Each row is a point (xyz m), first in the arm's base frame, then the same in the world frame.
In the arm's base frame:
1: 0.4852 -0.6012 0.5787
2: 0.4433 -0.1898 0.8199
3: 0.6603 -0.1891 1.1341
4: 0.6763 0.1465 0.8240
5: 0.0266 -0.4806 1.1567
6: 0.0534 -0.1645 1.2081
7: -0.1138 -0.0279 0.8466
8: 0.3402 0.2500 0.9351
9: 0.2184 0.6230 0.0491
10: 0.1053 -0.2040 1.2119
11: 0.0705 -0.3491 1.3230
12: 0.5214 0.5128 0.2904
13: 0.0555 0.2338 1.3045
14: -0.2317 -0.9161 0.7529
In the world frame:
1: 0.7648 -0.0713 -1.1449
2: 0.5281 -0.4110 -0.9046
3: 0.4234 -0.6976 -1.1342
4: 0.6530 -0.7664 -0.7448
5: 0.0213 -0.1287 -1.0918
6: -0.0199 -0.3637 -0.8764
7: 0.1449 -0.1703 -0.5406
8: 0.3482 -0.6698 -0.5611
9: 0.9323 -0.4015 0.1640
10: 0.0124 -0.3741 -0.9322
11: -0.0868 -0.3158 -1.0784
12: 0.9448 -0.6401 -0.1602
13: -0.1162 -0.6546 -0.6044
14: 0.1945 0.4927 -1.1485

